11 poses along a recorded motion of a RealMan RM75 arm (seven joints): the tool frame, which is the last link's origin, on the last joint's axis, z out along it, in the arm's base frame.
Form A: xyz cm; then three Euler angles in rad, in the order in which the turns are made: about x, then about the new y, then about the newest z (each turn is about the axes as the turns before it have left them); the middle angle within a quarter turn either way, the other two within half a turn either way.
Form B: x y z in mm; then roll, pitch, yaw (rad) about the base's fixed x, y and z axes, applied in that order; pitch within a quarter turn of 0, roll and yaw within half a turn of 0. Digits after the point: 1 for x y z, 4 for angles.
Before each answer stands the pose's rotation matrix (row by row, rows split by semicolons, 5 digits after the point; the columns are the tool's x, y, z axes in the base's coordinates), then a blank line. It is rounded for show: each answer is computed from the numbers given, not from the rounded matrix.
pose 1, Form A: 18.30 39.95 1.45 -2.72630 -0.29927 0.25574
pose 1, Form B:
0.92447 -0.24172 -0.29482; -0.11638 -0.91533 0.38552; -0.36305 -0.32210 -0.87433

183.0 399.5 14.5 -2.7886 0.3715 -0.1252
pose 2, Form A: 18.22 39.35 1.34 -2.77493 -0.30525 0.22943
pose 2, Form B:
0.92878 -0.21691 -0.30053; -0.10739 -0.93357 0.34193; -0.35473 -0.28530 -0.89037

182.2 393.5 13.4 -2.8315 0.3626 -0.1151
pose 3, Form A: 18.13 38.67 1.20 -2.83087 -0.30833 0.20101
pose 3, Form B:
0.93366 -0.19024 -0.30347; -0.09918 -0.95147 0.29133; -0.34416 -0.24190 -0.90721

181.3 386.7 12.0 -2.8810 0.3513 -0.1058
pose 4, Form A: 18.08 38.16 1.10 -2.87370 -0.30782 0.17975
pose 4, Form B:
0.93764 -0.17038 -0.30298; -0.09350 -0.96313 0.25226; -0.33479 -0.20820 -0.91900

180.8 381.6 11.0 -2.9188 0.3414 -0.0994
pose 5, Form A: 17.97 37.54 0.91 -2.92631 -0.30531 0.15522
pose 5, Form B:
0.94229 -0.14745 -0.30059; -0.08759 -0.97510 0.20374; -0.32315 -0.16566 -0.93174

179.7 375.4 9.1 -2.9656 0.3291 -0.0927
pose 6, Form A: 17.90 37.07 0.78 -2.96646 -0.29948 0.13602
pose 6, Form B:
0.94666 -0.12957 -0.29502; -0.08260 -0.98258 0.16648; -0.31145 -0.13324 -0.94087

179.0 370.7 7.8 -3.0009 0.3167 -0.0870
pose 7, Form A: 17.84 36.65 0.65 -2.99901 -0.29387 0.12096
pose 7, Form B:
0.95014 -0.11549 -0.28966; -0.07858 -0.98759 0.13601; -0.30177 -0.10646 -0.94742

178.4 366.5 6.5 -3.0297 0.3065 -0.0825
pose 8, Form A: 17.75 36.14 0.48 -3.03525 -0.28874 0.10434
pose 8, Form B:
0.95339 -0.09984 -0.28474; -0.07350 -0.99209 0.10175; -0.29265 -0.07608 -0.95319

177.5 361.4 4.8 -3.0619 0.2970 -0.0769
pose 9, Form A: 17.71 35.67 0.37 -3.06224 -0.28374 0.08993
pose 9, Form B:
0.95614 -0.08622 -0.27995; -0.06742 -0.99482 0.07610; -0.28506 -0.05389 -0.95699

177.1 356.7 3.7 -3.0853 0.2891 -0.0704
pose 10, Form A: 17.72 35.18 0.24 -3.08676 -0.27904 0.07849
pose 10, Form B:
0.95836 -0.07538 -0.27543; -0.06324 -0.99661 0.05269; -0.27847 -0.03307 -0.95988

177.2 351.8 2.4 -3.1072 0.2822 -0.0659
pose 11, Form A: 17.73 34.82 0.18 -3.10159 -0.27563 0.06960
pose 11, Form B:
0.95992 -0.06692 -0.27215; -0.05863 -0.99754 0.03848; -0.27406 -0.02098 -0.96148

177.3 348.2 1.8 -3.1198 0.2776 -0.0610
